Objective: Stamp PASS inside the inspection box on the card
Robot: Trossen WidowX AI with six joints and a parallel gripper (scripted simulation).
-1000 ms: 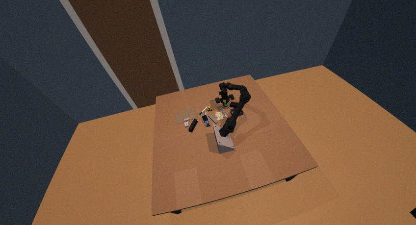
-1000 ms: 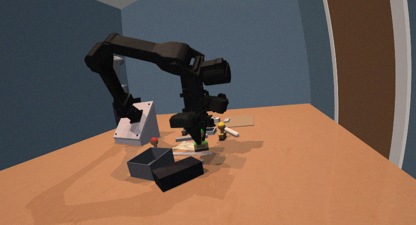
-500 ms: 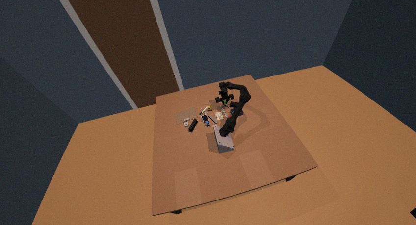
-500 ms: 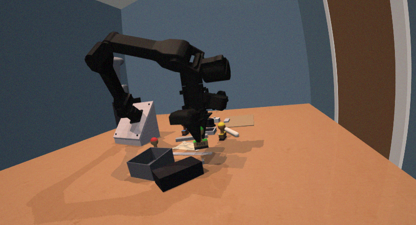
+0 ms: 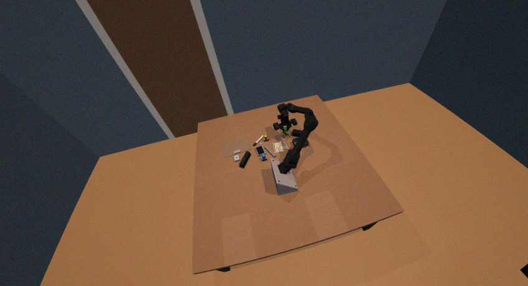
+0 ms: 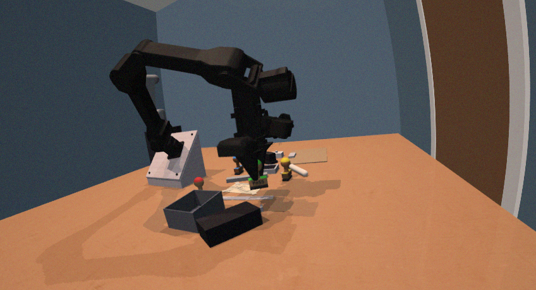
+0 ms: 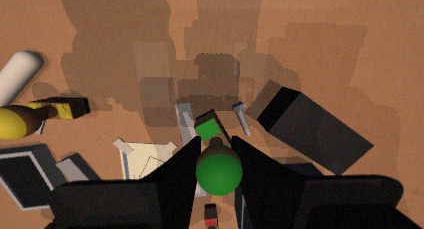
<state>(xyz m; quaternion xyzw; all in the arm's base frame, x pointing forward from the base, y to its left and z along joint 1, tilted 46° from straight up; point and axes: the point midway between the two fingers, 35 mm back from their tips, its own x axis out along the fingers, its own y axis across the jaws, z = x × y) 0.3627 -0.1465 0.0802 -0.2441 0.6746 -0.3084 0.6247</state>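
The dark ink pad is 7 cm behind my gripper tip, 25 cm to the left of it and 6 cm below it. Also, from my gripper tip: black block 2 cm behind, 11 cm to the right, 5 cm below; grey ruler 6 cm behind, 3 cm to the left, 6 cm below; green-knobbed PASS stamp right at my gripper tip.
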